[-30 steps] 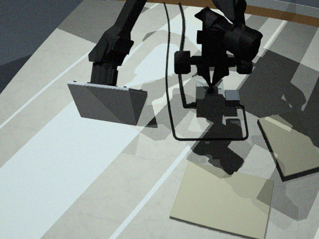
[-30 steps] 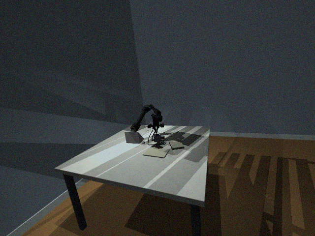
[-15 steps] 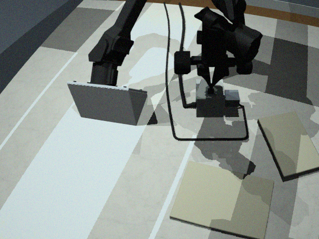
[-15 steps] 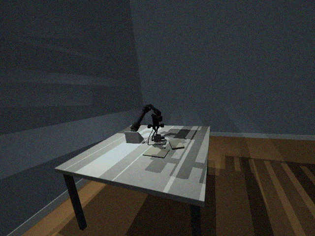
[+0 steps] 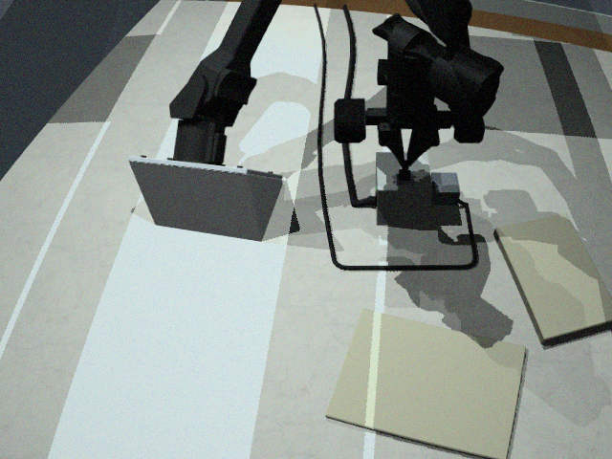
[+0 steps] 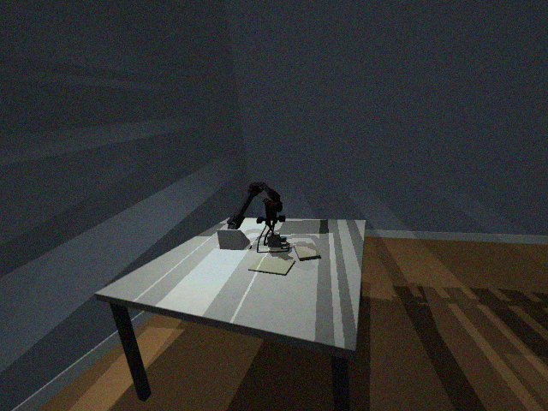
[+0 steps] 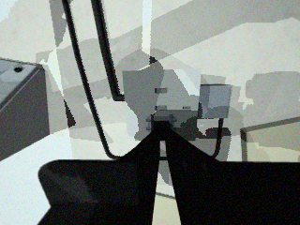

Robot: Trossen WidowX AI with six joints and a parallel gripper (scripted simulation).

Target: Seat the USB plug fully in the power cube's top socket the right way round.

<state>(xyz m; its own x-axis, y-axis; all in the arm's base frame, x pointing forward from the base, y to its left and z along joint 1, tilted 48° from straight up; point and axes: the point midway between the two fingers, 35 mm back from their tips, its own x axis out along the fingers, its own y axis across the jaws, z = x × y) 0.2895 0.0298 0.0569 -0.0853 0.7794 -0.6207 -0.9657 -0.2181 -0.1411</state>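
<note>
Now: the dark USB plug 1 cm below my gripper tip.
</note>
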